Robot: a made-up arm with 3 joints. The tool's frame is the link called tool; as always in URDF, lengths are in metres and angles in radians. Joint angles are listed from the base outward. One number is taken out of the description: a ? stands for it. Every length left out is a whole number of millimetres.
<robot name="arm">
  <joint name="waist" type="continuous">
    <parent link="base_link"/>
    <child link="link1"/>
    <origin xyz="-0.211 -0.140 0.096" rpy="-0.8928 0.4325 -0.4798"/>
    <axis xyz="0 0 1"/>
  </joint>
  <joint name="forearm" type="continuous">
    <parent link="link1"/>
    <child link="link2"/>
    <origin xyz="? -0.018 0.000" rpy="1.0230 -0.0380 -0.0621"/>
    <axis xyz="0 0 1"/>
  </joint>
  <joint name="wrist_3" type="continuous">
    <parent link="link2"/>
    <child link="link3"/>
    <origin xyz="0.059 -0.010 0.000" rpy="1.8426 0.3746 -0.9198"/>
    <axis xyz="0 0 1"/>
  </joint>
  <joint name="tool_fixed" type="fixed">
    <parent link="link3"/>
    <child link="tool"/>
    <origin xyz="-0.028 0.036 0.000" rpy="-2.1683 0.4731 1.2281"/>
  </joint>
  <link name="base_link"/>
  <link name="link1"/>
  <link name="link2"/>
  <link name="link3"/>
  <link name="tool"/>
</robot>
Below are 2 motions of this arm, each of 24 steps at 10 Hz.
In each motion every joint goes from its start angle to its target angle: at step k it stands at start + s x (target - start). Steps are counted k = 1, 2, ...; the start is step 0. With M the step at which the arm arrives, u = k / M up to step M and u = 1 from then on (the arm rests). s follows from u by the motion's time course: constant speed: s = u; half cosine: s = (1 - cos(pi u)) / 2; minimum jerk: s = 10 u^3 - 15 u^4 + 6 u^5.
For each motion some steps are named. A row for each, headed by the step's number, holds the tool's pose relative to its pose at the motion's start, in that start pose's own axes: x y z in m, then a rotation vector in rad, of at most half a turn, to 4 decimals.
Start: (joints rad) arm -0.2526 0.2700 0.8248
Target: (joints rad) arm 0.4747 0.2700 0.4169
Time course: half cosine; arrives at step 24
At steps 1, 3, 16, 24:
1: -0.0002 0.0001 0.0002 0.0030 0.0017 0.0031
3: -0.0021 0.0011 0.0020 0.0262 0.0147 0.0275
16: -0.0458 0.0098 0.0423 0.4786 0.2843 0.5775
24: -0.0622 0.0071 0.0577 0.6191 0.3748 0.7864

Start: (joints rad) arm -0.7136 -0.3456 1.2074
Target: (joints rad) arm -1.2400 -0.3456 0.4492
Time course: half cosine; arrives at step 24
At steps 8, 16, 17, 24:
8: 0.0158 0.0047 -0.0229 -0.0190 0.1876 0.0321
16: 0.0403 0.0036 -0.0741 -0.0168 0.5693 0.0383
17: 0.0422 0.0027 -0.0798 -0.0131 0.6106 0.0344
24: 0.0482 -0.0021 -0.1007 0.0067 0.7576 0.0129

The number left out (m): 0.110
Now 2 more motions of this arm.
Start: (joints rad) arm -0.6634 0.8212 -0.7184
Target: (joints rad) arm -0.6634 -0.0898 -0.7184
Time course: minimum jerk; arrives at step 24
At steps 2, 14, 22, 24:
2: 0.0000 -0.0003 -0.0001 -0.0010 0.0019 -0.0041
14: -0.0079 -0.0366 -0.0146 -0.1303 0.2388 -0.5294
22: -0.0205 -0.0531 -0.0189 -0.1984 0.3637 -0.8061
24: -0.0207 -0.0533 -0.0189 -0.1994 0.3655 -0.8103

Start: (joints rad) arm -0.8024 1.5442 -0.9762
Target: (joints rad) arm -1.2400 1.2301 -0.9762
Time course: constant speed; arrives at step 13
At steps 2, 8, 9, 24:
2: -0.0051 -0.0083 0.0065 -0.0492 -0.0024 -0.0885
8: -0.0248 -0.0295 0.0288 -0.1884 -0.0237 -0.3576
9: -0.0287 -0.0324 0.0329 -0.2103 -0.0293 -0.4028
24: -0.0459 -0.0417 0.0497 -0.2944 -0.0579 -0.5848

